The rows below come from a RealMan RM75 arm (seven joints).
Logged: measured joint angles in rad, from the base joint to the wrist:
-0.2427, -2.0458, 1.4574, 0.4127, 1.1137, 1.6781, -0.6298
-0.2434, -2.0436, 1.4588, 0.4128, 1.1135, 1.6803, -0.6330
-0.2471, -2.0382, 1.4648, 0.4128, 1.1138, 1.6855, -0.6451
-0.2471, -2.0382, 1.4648, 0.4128, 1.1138, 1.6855, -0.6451
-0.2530, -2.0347, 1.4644, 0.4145, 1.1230, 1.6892, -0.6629
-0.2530, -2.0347, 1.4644, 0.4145, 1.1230, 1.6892, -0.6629
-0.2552, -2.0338, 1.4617, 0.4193, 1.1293, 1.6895, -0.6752
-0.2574, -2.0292, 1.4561, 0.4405, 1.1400, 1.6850, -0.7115
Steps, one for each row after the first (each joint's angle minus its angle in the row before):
-0.0007, 0.0022, 0.0014, 0.0001, -0.0002, 0.0022, -0.0032
-0.0037, 0.0054, 0.0060, 0.0000, 0.0003, 0.0052, -0.0121
0.0000, 0.0000, 0.0000, 0.0000, 0.0000, 0.0000, 0.0000
-0.0059, 0.0035, -0.0004, 0.0017, 0.0092, 0.0037, -0.0178
0.0000, 0.0000, 0.0000, 0.0000, 0.0000, 0.0000, 0.0000
-0.0022, 0.0009, -0.0027, 0.0048, 0.0063, 0.0003, -0.0123
-0.0022, 0.0046, -0.0056, 0.0212, 0.0107, -0.0045, -0.0363

